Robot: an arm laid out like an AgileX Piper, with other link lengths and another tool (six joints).
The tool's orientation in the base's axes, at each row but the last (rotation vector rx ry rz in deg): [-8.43 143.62 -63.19]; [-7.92 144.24 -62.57]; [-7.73 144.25 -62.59]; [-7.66 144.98 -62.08]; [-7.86 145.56 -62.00]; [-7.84 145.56 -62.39]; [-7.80 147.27 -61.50]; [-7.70 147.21 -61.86]
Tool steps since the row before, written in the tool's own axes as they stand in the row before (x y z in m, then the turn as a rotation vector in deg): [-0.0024 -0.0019 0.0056 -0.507 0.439 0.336]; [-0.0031 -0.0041 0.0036 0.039 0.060 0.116]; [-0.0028 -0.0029 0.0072 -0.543 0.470 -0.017]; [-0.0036 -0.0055 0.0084 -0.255 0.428 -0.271]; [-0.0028 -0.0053 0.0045 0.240 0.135 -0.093]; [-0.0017 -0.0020 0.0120 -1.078 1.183 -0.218]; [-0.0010 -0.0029 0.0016 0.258 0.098 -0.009]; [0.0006 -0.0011 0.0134 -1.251 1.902 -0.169]
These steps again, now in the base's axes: [0.0043 -0.0045 -0.0013 0.625 0.197 -0.365]; [0.0040 -0.0045 0.0017 0.013 -0.047 -0.127]; [0.0052 -0.0062 -0.0015 0.523 0.466 -0.157]; [0.0062 -0.0087 -0.0002 0.158 0.542 -0.056]; [0.0040 -0.0061 0.0018 -0.249 0.102 -0.109]; [0.0059 -0.0092 -0.0056 0.983 1.221 -0.387]; [0.0014 -0.0029 0.0013 -0.240 0.019 -0.136]; [0.0041 -0.0099 -0.0081 1.199 1.729 -0.885]
